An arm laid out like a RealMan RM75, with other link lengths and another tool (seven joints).
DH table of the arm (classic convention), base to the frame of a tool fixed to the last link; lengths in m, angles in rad. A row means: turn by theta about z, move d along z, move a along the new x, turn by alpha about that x. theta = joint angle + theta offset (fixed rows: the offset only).
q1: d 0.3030; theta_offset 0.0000; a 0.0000; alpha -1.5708
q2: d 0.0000; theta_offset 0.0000; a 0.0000; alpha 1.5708
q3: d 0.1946; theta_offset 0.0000; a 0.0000; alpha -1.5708
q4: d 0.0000; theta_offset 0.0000; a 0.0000; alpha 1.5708
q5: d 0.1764; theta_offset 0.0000; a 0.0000; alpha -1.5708
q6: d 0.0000; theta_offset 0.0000; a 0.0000; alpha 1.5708
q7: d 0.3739; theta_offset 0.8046; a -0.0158; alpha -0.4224
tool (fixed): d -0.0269; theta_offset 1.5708; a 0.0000; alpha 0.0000
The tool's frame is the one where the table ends.
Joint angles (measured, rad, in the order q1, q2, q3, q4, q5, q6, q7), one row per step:
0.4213 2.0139 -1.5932 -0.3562 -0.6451 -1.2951 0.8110
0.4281 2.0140 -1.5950 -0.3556 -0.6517 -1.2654 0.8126
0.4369 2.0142 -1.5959 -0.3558 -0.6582 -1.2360 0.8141
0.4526 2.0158 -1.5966 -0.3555 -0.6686 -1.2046 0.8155
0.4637 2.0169 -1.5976 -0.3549 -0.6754 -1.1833 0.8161
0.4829 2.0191 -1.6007 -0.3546 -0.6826 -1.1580 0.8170
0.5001 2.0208 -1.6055 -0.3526 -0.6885 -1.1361 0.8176
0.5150 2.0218 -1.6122 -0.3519 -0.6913 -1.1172 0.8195
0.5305 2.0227 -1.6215 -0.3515 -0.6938 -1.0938 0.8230
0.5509 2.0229 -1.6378 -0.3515 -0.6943 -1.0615 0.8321
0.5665 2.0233 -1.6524 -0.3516 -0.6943 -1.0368 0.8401
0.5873 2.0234 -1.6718 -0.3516 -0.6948 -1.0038 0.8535
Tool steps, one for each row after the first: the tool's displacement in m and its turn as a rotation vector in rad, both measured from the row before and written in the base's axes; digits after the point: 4 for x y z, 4 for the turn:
0.0061 0.0039 -0.0051 -0.0036 -0.0217 -0.0148
0.0050 0.0042 -0.0044 -0.0021 -0.0210 -0.0122
0.0026 0.0042 -0.0058 -0.0043 -0.0238 -0.0056
0.0017 0.0028 -0.0039 -0.0028 -0.0166 -0.0033
-0.0012 0.0034 -0.0051 -0.0042 -0.0191 0.0030
-0.0006 0.0025 -0.0050 -0.0052 -0.0181 0.0026
-0.0010 0.0021 -0.0042 -0.0049 -0.0145 0.0027
0.0000 0.0023 -0.0050 -0.0060 -0.0174 0.0002
0.0005 0.0030 -0.0066 -0.0098 -0.0220 -0.0025
0.0003 0.0018 -0.0054 -0.0087 -0.0170 -0.0016
0.0007 0.0024 -0.0069 -0.0118 -0.0222 -0.0037

